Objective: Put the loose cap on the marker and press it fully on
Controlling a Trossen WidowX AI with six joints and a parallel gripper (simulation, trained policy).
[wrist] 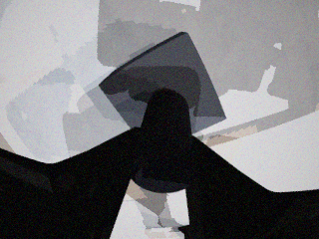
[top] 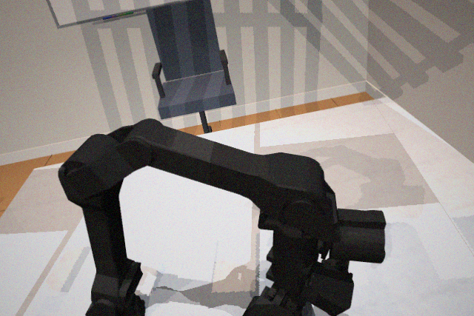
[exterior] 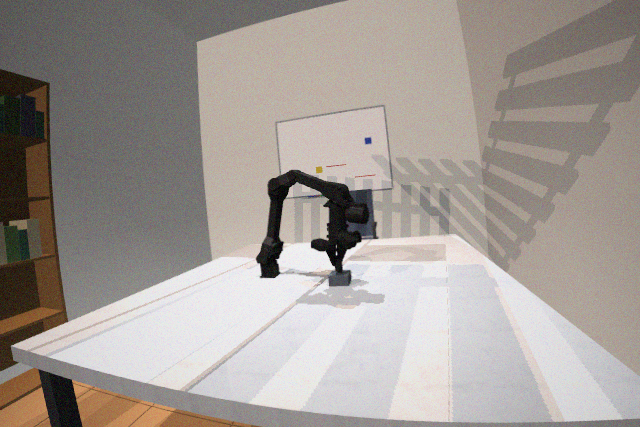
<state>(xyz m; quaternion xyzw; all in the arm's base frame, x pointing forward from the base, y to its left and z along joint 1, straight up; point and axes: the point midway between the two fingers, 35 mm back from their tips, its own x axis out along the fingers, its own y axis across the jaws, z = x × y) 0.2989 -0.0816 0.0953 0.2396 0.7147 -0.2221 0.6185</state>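
The marker cap lies 10 mm to the right of my gripper tip, 10 mm ahead of it and 10 mm above it. Round my gripper tip: grey holder block 40 mm below, 10 mm to the right, 10 mm ahead.
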